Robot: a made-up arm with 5 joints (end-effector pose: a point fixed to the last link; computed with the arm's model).
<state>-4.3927 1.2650 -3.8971 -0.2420 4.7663</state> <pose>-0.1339 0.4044 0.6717 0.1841 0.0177 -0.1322 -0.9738</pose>
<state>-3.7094 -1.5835 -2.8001 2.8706 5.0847</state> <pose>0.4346 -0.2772 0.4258 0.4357 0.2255 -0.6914 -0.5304</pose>
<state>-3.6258 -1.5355 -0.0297 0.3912 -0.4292</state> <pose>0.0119 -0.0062 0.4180 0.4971 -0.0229 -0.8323 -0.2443</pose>
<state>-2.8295 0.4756 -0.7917 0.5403 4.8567</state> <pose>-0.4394 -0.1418 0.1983 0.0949 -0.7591 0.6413 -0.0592</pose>
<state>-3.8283 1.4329 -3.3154 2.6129 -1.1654</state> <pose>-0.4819 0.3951 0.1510 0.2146 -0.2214 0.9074 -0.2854</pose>
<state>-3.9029 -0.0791 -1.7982 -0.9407 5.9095</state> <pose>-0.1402 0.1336 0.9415 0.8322 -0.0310 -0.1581 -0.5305</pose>
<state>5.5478 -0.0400 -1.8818 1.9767 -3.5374</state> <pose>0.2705 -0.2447 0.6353 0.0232 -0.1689 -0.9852 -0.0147</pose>
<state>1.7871 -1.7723 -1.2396 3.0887 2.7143</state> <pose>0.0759 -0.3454 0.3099 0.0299 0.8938 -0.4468 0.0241</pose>
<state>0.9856 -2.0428 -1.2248 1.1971 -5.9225</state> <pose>-0.2337 -0.3527 0.4927 0.5362 -0.4856 -0.1569 -0.6724</pose>
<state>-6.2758 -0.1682 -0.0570 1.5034 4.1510</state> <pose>0.0085 0.0001 0.2943 0.5210 -0.3855 -0.7040 0.2904</pose>
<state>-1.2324 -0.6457 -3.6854 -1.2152 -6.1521</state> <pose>-0.1464 0.4161 0.4715 0.1885 -0.7244 0.5879 0.3069</pose>
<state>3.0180 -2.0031 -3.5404 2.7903 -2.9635</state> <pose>0.5783 -0.0718 0.0832 0.0267 0.1908 -0.0290 -0.9808</pose>
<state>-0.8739 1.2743 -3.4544 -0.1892 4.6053</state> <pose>0.3901 -0.4661 0.6275 0.8864 0.3466 0.1474 0.2692</pose>
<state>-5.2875 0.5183 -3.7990 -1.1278 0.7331</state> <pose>0.0144 0.0223 0.7157 0.6131 0.5868 0.0775 -0.5232</pose>
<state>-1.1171 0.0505 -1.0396 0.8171 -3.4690</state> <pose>0.1999 -0.4100 0.4399 0.0644 0.3832 0.9196 -0.0568</pose>
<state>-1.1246 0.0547 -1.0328 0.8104 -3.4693</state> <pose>0.1970 -0.4118 0.4365 0.0626 0.3866 0.9184 -0.0556</pose>
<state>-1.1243 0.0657 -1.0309 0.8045 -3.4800</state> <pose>0.1982 -0.4141 0.4315 0.0597 0.3817 0.9208 -0.0536</pose>
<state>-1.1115 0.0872 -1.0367 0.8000 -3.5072</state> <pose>0.2062 -0.4170 0.4242 0.0552 0.3633 0.9287 -0.0503</pose>
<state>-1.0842 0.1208 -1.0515 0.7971 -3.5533</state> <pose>0.2223 -0.4201 0.4139 0.0489 0.3292 0.9419 -0.0454</pose>
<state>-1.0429 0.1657 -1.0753 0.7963 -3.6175</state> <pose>0.2463 -0.4223 0.4006 0.0411 0.2793 0.9585 -0.0390</pose>
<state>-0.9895 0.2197 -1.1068 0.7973 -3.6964</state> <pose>0.2773 -0.4221 0.3843 0.0322 0.2154 0.9755 -0.0313</pose>
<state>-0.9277 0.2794 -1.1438 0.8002 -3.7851</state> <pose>0.3133 -0.4181 0.3656 0.0227 0.1415 0.9894 -0.0227</pose>
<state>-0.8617 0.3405 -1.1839 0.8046 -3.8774</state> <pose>0.3515 -0.4097 0.3457 0.0135 0.0629 0.9978 -0.0139</pose>
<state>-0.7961 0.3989 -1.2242 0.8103 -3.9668</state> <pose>0.3887 -0.3971 0.3260 0.0052 -0.0146 0.9999 -0.0054</pose>
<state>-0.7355 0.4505 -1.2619 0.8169 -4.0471</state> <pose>0.4221 -0.3820 0.3082 0.0019 0.0849 -0.9964 -0.0020</pose>
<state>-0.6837 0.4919 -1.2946 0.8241 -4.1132</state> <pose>0.4497 -0.3664 0.2939 0.0072 0.1434 -0.9896 -0.0079</pose>
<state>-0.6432 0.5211 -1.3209 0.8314 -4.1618</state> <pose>0.4704 -0.3526 0.2842 0.0106 0.1874 -0.9822 -0.0117</pose>
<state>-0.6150 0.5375 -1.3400 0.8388 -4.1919</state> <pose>0.4842 -0.3421 0.2797 0.0122 0.2159 -0.9762 -0.0134</pose>
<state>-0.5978 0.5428 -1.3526 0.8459 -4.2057</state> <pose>0.4922 -0.3352 0.2797 0.0122 0.2310 -0.9728 -0.0133</pose>
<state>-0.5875 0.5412 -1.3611 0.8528 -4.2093</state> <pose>0.4966 -0.3307 0.2826 0.0111 0.2378 -0.9712 -0.0121</pose>
